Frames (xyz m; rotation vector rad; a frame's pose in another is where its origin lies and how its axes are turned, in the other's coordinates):
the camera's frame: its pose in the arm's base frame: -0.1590 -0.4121 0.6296 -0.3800 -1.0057 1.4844
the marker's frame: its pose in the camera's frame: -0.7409 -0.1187 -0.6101 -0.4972 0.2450 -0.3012
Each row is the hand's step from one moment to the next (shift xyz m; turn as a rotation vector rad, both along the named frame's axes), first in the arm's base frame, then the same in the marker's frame.
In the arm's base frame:
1: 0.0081 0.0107 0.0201 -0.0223 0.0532 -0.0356
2: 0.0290 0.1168 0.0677 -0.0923 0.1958 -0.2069
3: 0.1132 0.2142 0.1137 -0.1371 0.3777 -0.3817
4: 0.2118 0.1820 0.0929 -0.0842 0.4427 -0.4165
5: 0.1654 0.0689 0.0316 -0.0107 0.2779 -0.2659
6: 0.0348 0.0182 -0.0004 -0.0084 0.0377 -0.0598
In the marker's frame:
1: 0.0199 -0.0135 -0.0025 0.0267 0.0607 0.0139
2: 0.1377 -0.0067 -0.0081 0.0615 0.2901 0.0419
3: 0.2563 -0.0160 -0.0755 0.1326 0.5362 0.0455
4: 0.2326 -0.0346 -0.1769 0.1808 0.5863 -0.0128
5: 0.0987 -0.0279 -0.1503 0.1175 0.3630 -0.0499
6: 0.0207 0.0019 -0.0333 0.0039 0.0708 -0.0060

